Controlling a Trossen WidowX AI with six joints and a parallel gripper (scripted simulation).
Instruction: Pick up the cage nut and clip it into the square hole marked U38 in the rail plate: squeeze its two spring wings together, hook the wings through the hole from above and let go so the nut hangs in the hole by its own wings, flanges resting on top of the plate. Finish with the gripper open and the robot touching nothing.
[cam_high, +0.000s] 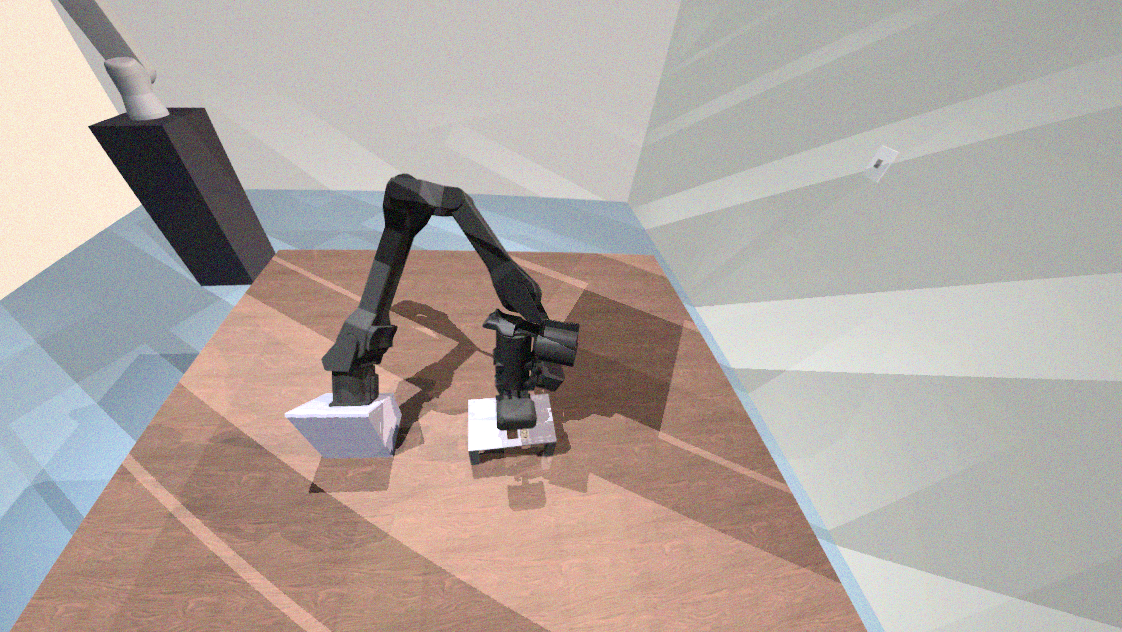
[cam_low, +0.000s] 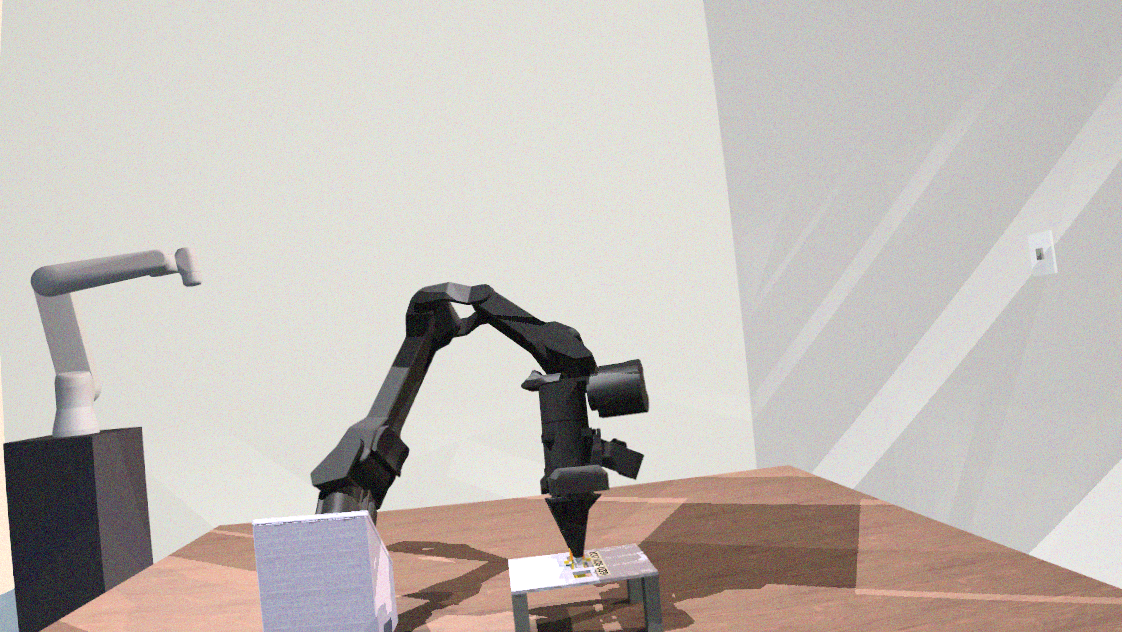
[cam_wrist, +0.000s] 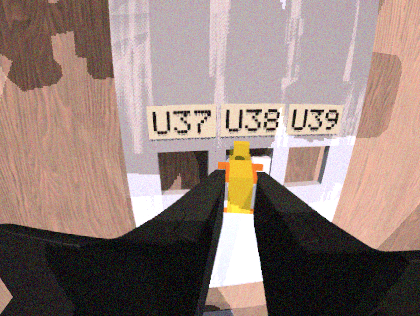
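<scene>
The cage nut lies 10 mm below my gripper tip.
</scene>
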